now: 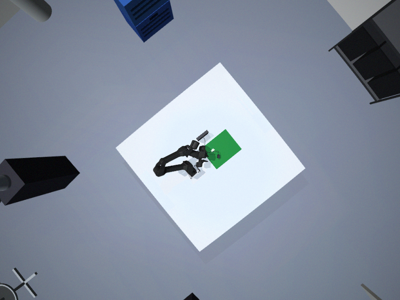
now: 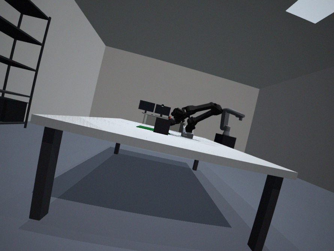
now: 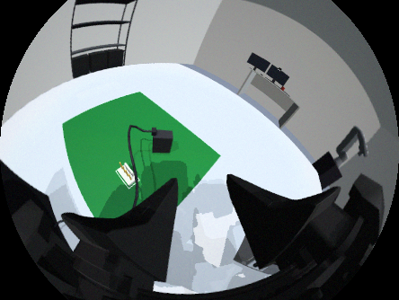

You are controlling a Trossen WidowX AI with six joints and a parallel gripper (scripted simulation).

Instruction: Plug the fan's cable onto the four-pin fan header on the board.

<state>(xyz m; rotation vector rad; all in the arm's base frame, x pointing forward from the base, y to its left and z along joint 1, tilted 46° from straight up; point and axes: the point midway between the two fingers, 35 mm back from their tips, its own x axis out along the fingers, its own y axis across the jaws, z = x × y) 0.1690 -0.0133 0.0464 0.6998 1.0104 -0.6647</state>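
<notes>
Now: the black plug 90 mm ahead of my gripper tip, 50 mm to the right of it and 70 mm below it. Also, from my gripper tip: fan: 100 mm ahead, 180 mm to the left, 30 mm below; green board: 150 mm ahead, 20 mm to the right, 100 mm below; white four-pin header: 90 mm ahead, 30 mm to the left, 90 mm below.
</notes>
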